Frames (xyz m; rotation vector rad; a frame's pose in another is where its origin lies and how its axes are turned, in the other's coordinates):
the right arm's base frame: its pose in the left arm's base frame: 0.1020 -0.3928 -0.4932 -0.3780 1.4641 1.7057
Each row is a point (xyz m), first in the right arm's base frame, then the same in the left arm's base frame.
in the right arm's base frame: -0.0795 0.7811 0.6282
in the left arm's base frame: -0.2533 0.1772 0.2551
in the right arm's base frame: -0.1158 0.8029 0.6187
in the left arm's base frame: -0.2502 0.1548 0.2922
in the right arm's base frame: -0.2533 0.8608 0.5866
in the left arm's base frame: -0.2192 0.0731 0.4173
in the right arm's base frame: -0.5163 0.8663 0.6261
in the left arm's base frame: -0.0529 0.0064 0.6139
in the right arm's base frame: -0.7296 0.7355 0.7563
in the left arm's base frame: 0.2104 0.0385 0.7099
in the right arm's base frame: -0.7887 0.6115 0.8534
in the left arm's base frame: 0.3659 0.1008 0.6946
